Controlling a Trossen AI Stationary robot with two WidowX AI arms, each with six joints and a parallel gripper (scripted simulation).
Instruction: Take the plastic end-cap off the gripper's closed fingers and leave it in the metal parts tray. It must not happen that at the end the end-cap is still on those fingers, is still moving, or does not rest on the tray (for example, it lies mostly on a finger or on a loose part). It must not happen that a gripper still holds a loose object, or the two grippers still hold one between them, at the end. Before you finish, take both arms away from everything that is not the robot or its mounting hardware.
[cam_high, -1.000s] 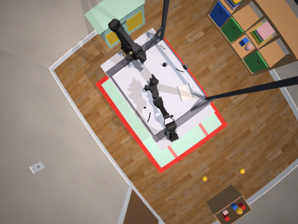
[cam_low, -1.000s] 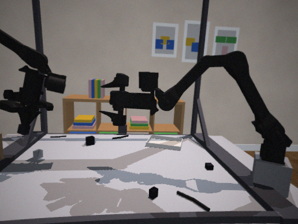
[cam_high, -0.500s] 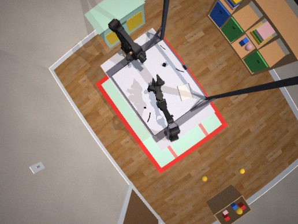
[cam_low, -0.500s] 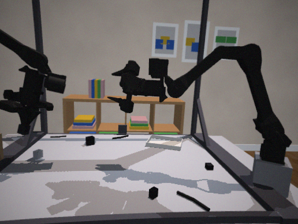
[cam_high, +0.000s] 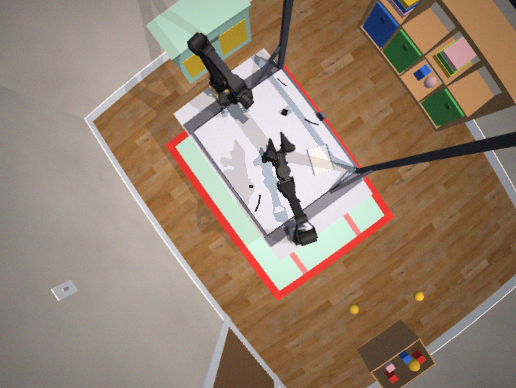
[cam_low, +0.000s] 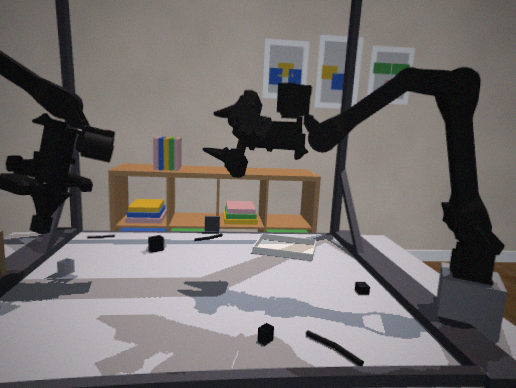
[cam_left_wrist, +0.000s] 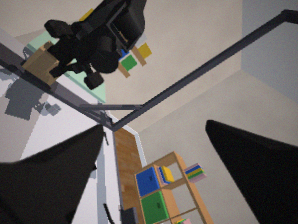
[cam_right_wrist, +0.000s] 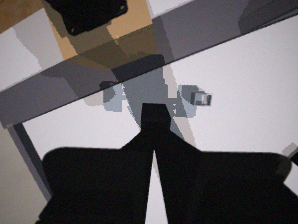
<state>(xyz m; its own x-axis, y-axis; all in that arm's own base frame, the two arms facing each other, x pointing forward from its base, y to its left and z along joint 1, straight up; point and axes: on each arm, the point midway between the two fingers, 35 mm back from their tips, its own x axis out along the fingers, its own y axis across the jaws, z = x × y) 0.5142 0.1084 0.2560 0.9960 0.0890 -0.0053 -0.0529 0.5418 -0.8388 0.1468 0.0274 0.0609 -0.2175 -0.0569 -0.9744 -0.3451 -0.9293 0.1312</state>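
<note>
Now: right hand 30 mm above the black end-cap and 10 mm to the left of it.
</note>
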